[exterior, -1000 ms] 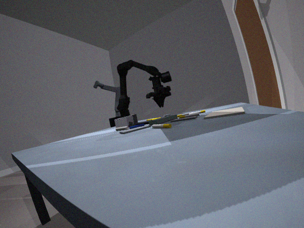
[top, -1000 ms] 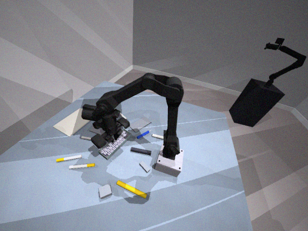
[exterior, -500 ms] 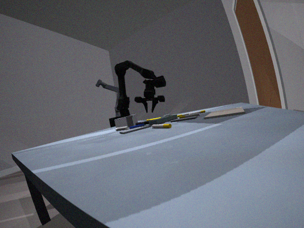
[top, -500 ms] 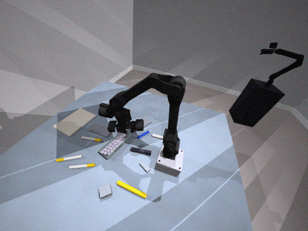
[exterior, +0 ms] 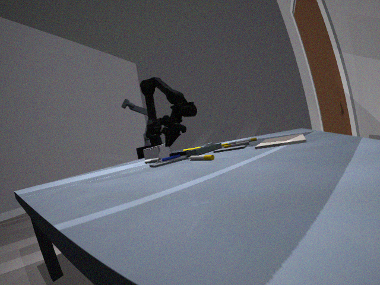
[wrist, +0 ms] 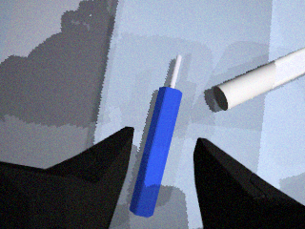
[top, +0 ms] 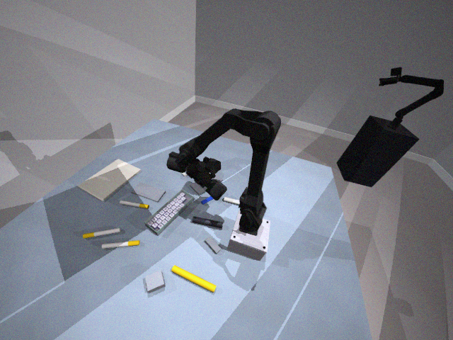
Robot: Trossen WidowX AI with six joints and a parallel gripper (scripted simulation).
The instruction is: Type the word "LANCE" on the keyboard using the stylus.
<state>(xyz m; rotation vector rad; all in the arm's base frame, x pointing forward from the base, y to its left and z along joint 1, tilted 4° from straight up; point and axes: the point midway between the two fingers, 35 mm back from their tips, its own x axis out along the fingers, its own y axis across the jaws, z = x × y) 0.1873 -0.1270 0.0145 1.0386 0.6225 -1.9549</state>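
Now: the blue stylus 2 cm behind my gripper tip, 2 cm to the right of it and 6 cm below it. Round my gripper tip: yellow bar 4 cm behind, 33 cm to the left, 6 cm below; dark cylinder 2 cm behind, 13 cm to the left, 5 cm below; grey card 28 cm ahead, 6 cm to the left, 6 cm below.
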